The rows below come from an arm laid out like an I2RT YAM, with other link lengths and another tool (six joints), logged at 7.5 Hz.
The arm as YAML. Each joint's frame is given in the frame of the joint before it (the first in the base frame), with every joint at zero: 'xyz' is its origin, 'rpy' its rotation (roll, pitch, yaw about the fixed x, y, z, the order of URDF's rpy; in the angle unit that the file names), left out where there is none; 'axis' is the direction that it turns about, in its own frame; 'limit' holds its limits. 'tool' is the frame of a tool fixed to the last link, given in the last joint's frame.
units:
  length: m
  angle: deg
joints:
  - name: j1
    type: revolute
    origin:
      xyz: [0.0, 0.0, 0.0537]
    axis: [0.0, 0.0, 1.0]
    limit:
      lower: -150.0
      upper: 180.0
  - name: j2
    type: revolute
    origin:
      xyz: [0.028, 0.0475, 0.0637]
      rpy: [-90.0, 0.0, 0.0]
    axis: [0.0, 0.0, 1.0]
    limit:
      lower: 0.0
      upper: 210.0
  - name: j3
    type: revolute
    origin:
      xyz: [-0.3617, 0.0, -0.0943]
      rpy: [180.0, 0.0, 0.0]
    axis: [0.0, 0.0, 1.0]
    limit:
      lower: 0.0
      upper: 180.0
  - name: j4
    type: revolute
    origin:
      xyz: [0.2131, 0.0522, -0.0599]
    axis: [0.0, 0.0, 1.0]
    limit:
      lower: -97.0
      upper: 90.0
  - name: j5
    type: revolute
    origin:
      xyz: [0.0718, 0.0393, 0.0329]
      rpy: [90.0, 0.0, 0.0]
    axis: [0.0, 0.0, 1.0]
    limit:
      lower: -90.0
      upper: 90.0
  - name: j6
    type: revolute
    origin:
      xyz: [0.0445, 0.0, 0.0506]
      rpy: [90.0, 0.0, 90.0]
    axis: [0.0, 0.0, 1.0]
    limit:
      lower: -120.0
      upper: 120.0
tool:
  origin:
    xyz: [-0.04, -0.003, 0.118]
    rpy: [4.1, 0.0, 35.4]
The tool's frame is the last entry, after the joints.
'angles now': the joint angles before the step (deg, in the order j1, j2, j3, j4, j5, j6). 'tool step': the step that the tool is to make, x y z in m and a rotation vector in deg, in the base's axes. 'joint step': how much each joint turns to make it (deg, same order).
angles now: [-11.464 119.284 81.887 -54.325 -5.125 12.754]
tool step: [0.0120 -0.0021 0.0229 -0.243 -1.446 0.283]
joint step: [0.021 -0.305 5.836 -4.699 -0.044 -0.264]
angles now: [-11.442 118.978 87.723 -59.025 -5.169 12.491]
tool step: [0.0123 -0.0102 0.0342 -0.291 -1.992 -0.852]
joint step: [-1.073 -0.353 8.475 -6.839 -0.131 -0.220]
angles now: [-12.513 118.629 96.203 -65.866 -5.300 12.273]
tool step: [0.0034 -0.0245 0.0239 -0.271 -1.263 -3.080]
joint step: [-3.081 -0.006 6.196 -4.911 -0.044 0.001]
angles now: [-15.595 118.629 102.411 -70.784 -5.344 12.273]
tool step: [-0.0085 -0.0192 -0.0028 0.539 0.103 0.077]
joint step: [-3.084 0.045 -0.771 0.248 -0.634 -3.149]
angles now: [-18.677 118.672 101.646 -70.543 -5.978 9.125]
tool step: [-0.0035 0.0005 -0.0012 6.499 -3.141 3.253]
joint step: [-2.878 0.088 -2.386 2.191 -7.431 -5.916]
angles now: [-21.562 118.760 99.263 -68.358 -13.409 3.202]
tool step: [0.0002 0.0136 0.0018 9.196 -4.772 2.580]
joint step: [-1.831 0.003 -3.833 3.358 -10.469 -4.279]
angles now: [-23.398 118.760 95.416 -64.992 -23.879 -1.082]
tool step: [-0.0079 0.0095 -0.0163 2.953 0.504 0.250]
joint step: [-0.019 -0.002 -5.650 3.903 -2.513 -0.259]
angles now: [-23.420 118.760 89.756 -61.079 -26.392 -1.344]
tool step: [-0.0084 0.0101 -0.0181 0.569 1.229 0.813]
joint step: [0.850 0.025 -5.017 3.707 -0.044 0.041]
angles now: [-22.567 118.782 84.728 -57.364 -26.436 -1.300]
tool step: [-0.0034 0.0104 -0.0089 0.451 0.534 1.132]
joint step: [1.155 0.110 -2.460 1.914 -0.219 0.018]
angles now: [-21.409 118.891 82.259 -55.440 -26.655 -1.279]
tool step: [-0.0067 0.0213 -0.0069 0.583 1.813 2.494]
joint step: [2.666 -0.007 -2.122 0.300 0.066 0.197]
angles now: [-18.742 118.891 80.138 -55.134 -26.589 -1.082]
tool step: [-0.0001 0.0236 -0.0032 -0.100 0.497 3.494]
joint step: [3.496 0.189 -0.489 0.241 0.240 0.021]
